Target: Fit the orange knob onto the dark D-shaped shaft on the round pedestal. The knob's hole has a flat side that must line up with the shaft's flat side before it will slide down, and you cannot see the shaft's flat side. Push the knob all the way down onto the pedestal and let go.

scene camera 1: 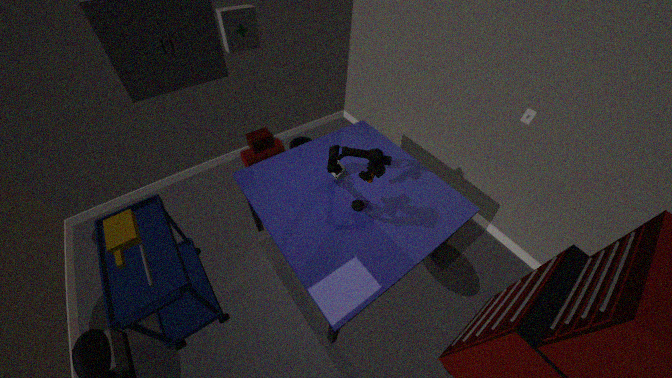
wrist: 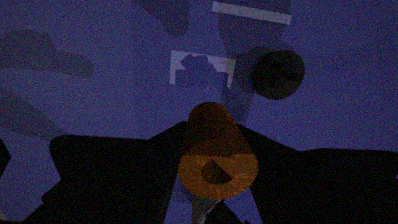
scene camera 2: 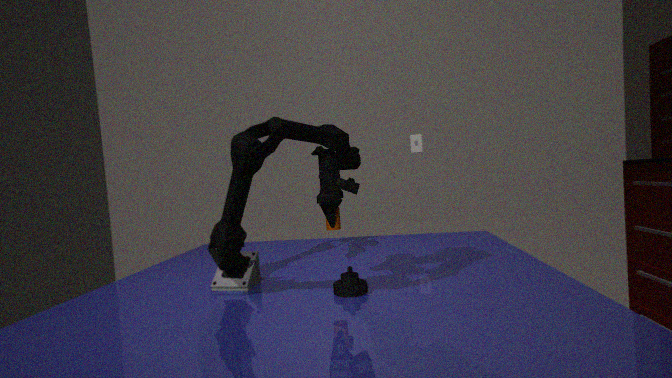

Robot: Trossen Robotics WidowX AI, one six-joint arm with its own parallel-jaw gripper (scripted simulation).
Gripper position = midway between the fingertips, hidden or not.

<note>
My gripper (scene camera 2: 333, 225) carries an orange knob. Also in view: a dark round pedestal (wrist: 277, 75).
My gripper shows as well in the wrist view (wrist: 210, 127).
</note>
